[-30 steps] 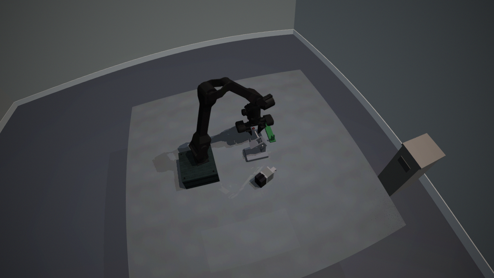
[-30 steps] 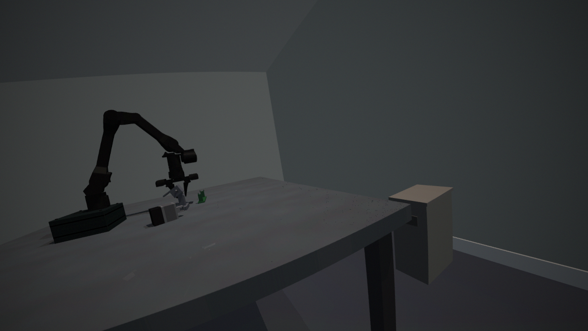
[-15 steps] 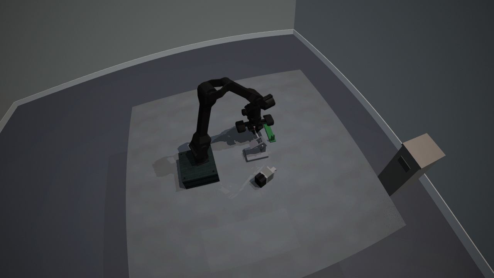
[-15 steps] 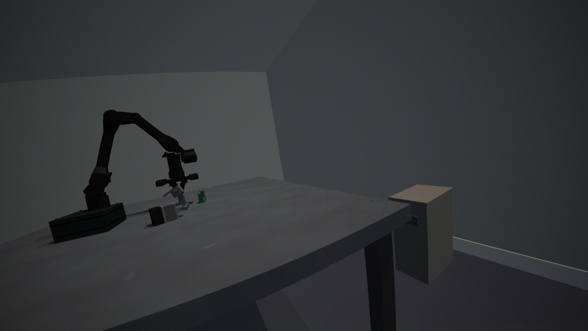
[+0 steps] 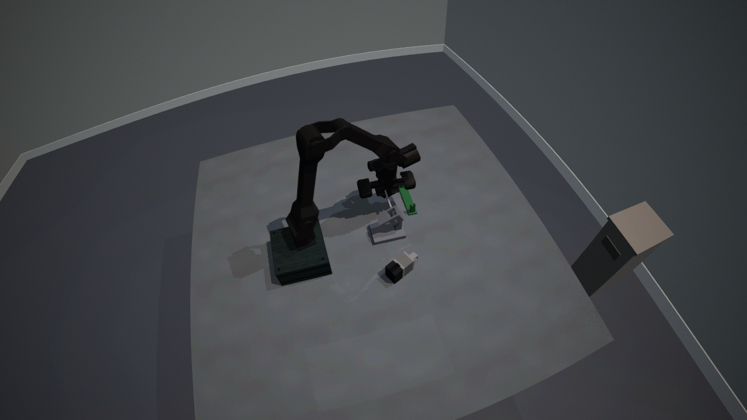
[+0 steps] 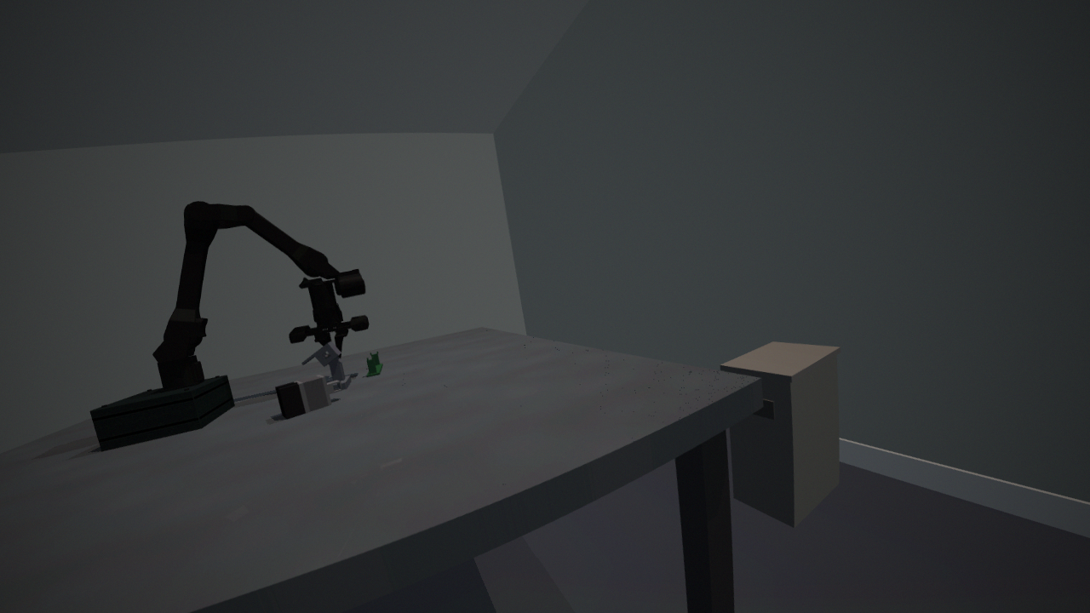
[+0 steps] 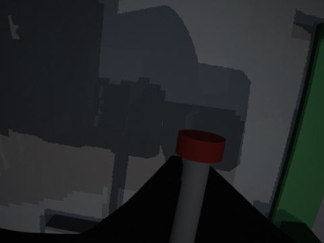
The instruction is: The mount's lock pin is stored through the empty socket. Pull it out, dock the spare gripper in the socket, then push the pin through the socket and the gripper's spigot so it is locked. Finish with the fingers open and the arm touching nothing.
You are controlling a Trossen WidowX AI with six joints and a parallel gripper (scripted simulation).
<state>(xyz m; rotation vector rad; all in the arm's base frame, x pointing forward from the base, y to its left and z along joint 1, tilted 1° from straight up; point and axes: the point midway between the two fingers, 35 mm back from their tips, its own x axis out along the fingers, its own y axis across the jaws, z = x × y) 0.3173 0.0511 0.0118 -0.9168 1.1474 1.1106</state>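
My gripper tip is now 90 mm short of the green pin rack, 10 mm to the left of it and 30 mm above it. Round my gripper tip: grey mount: 40 mm behind, 100 mm to the right; spare gripper: 70 mm behind, 250 mm to the right, 20 mm below.
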